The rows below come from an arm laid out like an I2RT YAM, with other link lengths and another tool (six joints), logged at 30 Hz.
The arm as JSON. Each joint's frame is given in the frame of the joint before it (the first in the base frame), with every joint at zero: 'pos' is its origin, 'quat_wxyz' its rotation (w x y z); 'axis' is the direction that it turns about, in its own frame. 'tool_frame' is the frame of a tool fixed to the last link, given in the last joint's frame.
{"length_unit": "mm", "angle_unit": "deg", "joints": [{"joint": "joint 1", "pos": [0.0, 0.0, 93.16], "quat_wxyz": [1.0, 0.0, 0.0, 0.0], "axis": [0.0, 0.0, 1.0]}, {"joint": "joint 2", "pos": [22.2, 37.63, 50.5], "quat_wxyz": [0.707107, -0.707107, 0.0, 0.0], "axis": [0.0, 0.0, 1.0]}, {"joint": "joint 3", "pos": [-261.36, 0.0, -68.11], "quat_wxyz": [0.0, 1.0, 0.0, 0.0], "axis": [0.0, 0.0, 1.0]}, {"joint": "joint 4", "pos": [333.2, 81.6, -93.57], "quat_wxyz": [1.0, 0.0, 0.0, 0.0], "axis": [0.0, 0.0, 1.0]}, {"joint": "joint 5", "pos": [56.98, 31.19, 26.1], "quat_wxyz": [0.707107, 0.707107, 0.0, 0.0], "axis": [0.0, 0.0, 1.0]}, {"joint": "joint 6", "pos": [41.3, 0.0, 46.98], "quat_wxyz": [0.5, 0.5, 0.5, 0.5], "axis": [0.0, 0.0, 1.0]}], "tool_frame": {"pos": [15.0, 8.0, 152.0], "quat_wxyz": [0.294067, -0.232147, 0.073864, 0.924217]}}
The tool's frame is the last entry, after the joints.
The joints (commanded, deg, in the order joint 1, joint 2, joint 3, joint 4, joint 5, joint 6), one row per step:
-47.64, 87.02, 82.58, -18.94, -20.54, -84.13
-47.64, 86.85, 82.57, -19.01, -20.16, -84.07
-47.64, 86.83, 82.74, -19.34, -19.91, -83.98
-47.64, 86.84, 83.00, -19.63, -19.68, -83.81
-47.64, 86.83, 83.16, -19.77, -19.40, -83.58
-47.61, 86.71, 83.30, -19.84, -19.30, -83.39
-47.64, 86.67, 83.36, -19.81, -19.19, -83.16
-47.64, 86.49, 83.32, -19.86, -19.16, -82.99
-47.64, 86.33, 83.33, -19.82, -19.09, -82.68
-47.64, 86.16, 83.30, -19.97, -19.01, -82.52
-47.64, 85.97, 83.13, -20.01, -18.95, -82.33
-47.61, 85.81, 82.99, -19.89, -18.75, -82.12
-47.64, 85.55, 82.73, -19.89, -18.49, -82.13
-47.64, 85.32, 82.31, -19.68, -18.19, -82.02
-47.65, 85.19, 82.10, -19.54, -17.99, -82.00
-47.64, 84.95, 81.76, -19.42, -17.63, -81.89
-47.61, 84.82, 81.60, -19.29, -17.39, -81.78
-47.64, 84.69, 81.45, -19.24, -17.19, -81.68
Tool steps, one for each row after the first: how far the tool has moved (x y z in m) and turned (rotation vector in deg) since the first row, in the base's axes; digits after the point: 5 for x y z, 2 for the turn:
-0.00120, -0.00052, 0.00109, -0.12, 0.03, -0.37
-0.00200, -0.00087, 0.00155, -0.01, 0.16, -0.63
-0.00263, -0.00134, 0.00275, 0.10, 0.18, -0.91
-0.00328, -0.00205, 0.00371, 0.20, 0.15, -1.25
-0.00364, -0.00176, 0.00588, 0.19, -0.03, -1.38
-0.00411, -0.00229, 0.00687, 0.26, -0.18, -1.60
-0.00475, -0.00180, 0.00796, 0.33, -0.30, -1.69
-0.00531, -0.00163, 0.00964, 0.41, -0.55, -1.87
-0.00612, -0.00118, 0.01032, 0.53, -0.59, -2.00
-0.00688, -0.00070, 0.01024, 0.69, -0.64, -2.13
-0.00744, -0.00068, 0.01074, 0.71, -0.77, -2.36
-0.00890, -0.00077, 0.01056, 0.63, -0.69, -2.62
-0.01001, -0.00104, 0.00931, 0.62, -0.67, -2.94
-0.01072, -0.00138, 0.00896, 0.54, -0.66, -3.14
-0.01199, -0.00163, 0.00821, 0.52, -0.63, -3.51
-0.01254, -0.00179, 0.00828, 0.47, -0.68, -3.74
-0.01347, -0.00221, 0.00814, 0.48, -0.69, -3.99

